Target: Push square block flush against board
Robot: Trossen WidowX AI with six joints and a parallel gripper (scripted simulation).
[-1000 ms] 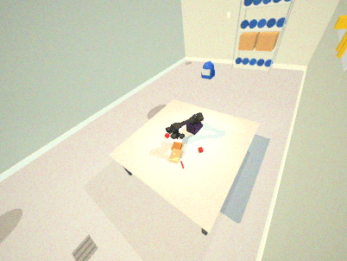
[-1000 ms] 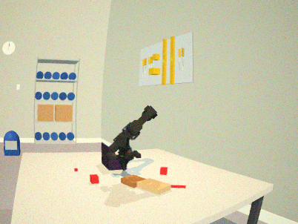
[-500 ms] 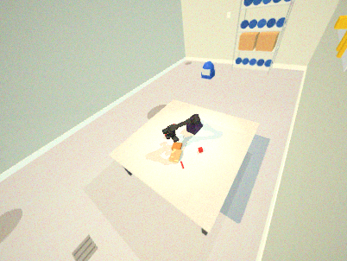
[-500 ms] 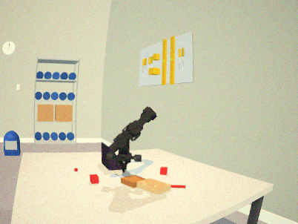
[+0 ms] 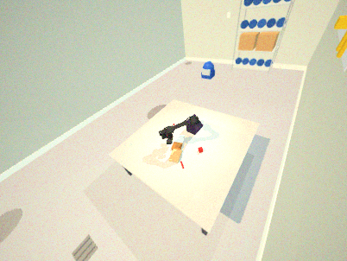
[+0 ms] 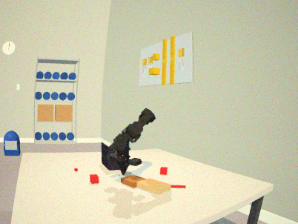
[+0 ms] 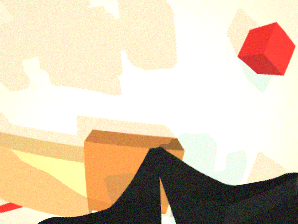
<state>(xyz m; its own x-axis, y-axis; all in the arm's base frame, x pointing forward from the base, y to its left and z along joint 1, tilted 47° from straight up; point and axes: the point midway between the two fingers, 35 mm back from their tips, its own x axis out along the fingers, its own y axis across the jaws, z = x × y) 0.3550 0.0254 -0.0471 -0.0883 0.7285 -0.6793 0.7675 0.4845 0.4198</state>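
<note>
The square block lies 2 cm behind my gripper tip, 6 cm to the left of it and 5 cm below it. Round my gripper tip: thin red strip: 12 cm ahead, 27 cm to the left, 6 cm below; then board: 8 cm ahead, 14 cm to the left, 5 cm below; then tiny red piece: 27 cm behind, 24 cm to the right, 5 cm below.
</note>
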